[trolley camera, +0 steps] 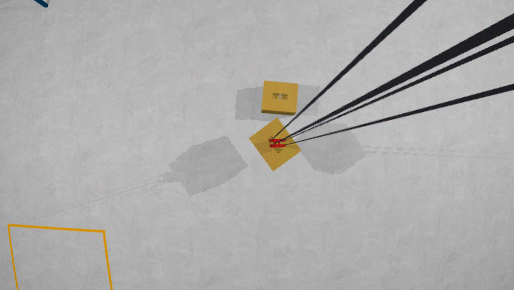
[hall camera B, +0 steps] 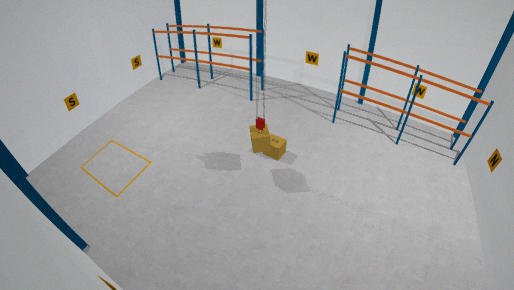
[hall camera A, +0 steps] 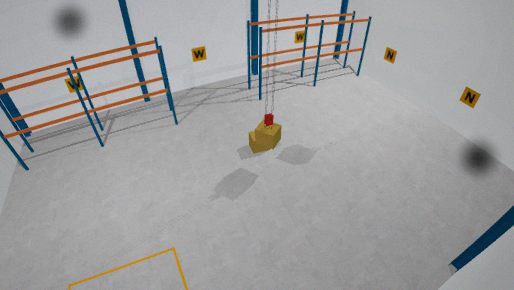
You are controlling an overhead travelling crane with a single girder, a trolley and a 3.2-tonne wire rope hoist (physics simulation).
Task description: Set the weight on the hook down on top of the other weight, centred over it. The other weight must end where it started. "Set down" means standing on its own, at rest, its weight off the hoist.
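The weight on the hook, a yellow block (hall camera A: 270, 137) (hall camera B: 260, 143) (trolley camera: 274, 159), hangs in the air below the red hook block (hall camera A: 269, 119) (hall camera B: 260, 123) (trolley camera: 277, 143), which holds it. Its shadows lie apart from it on the floor. The other weight, also a yellow block (hall camera A: 255, 143) (hall camera B: 278, 148) (trolley camera: 280, 105), stands upright on the floor. In the trolley view the hanging weight is below the other weight in the picture, beside it with a small gap, turned roughly 45 degrees to it. In hall camera A it hides part of the other weight.
A yellow floor outline (hall camera A: 121, 267) (hall camera B: 96, 154) (trolley camera: 56, 228) is away from both weights. One blue and orange rack (hall camera A: 120, 61) (hall camera B: 473, 133) and another rack (hall camera A: 260, 65) (hall camera B: 251, 70) stand along the W wall.
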